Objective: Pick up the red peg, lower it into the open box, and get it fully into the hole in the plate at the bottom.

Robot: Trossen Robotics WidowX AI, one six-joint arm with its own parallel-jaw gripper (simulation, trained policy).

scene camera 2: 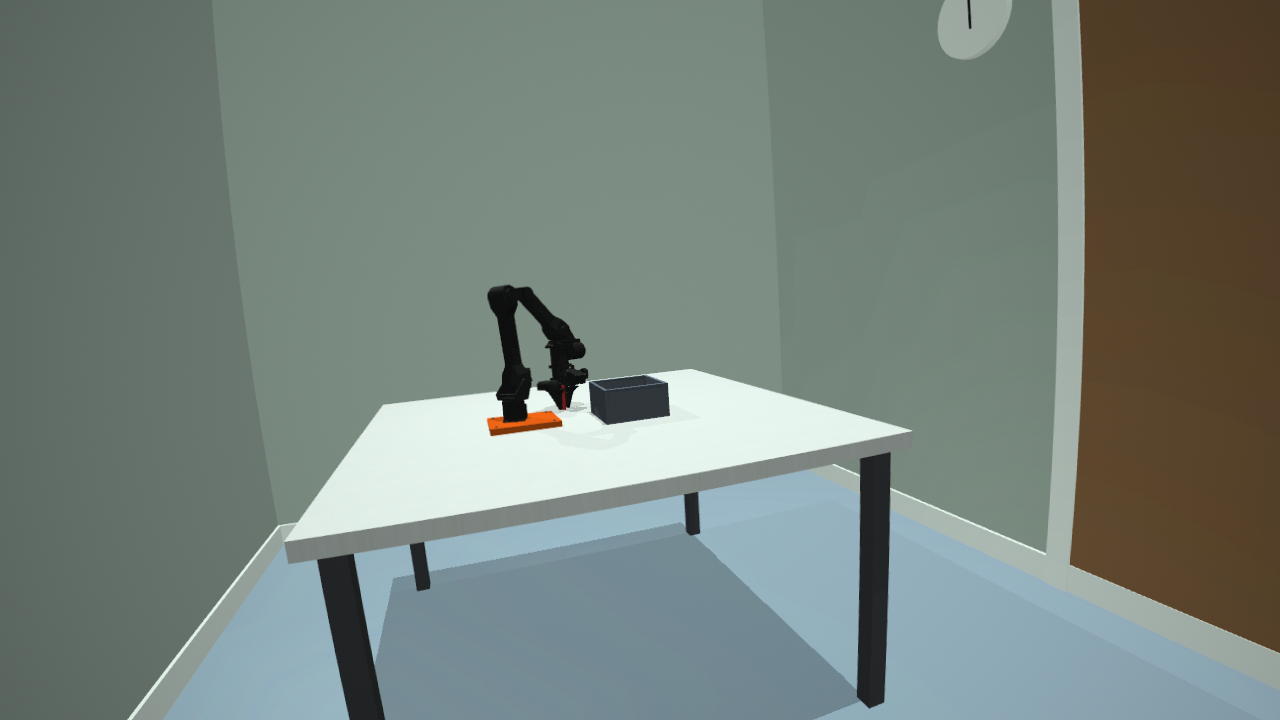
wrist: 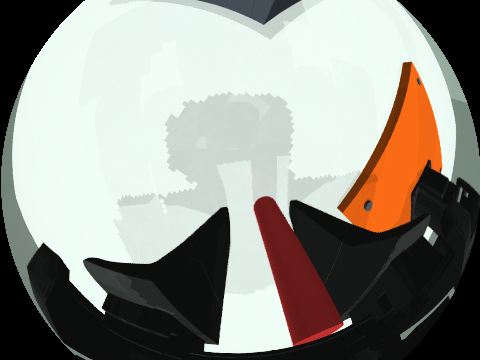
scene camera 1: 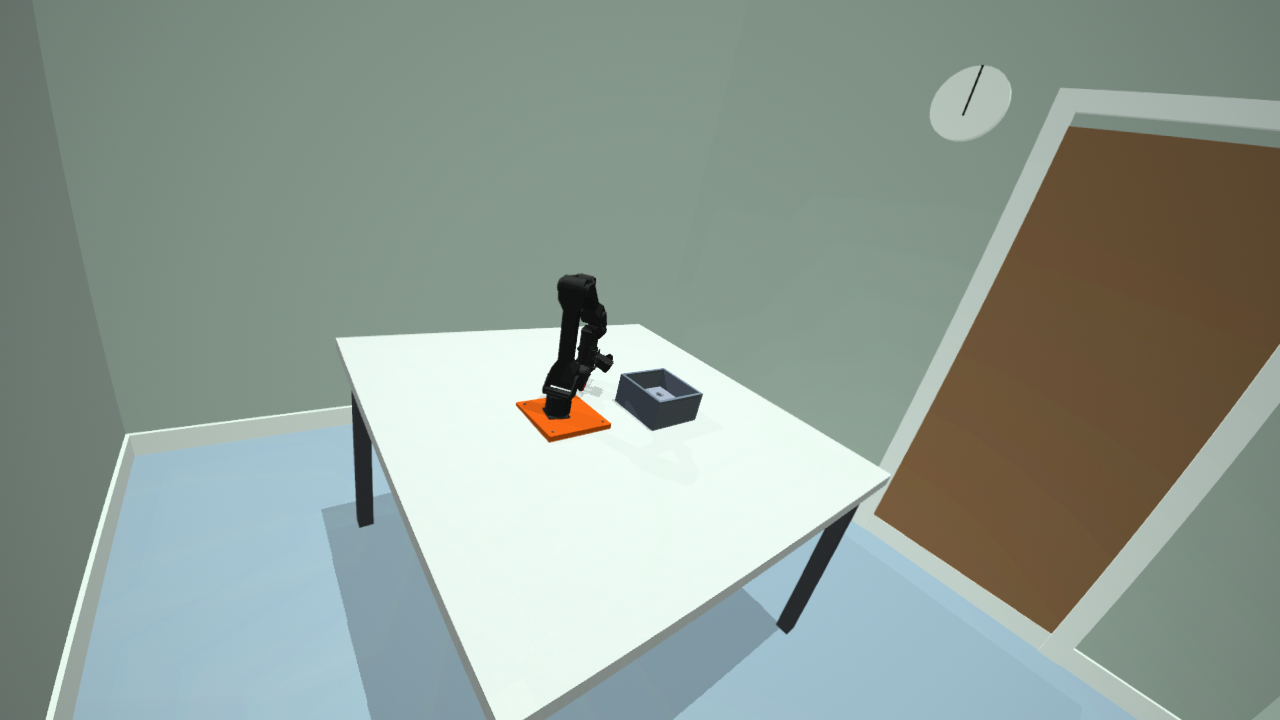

Labels:
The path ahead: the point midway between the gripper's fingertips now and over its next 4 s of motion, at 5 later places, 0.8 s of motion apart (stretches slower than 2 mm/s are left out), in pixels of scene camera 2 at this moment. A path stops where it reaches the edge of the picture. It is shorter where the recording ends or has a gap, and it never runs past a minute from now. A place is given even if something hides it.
The gripper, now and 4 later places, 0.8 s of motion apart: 564,409; 576,387; 604,372; 625,384; 630,391

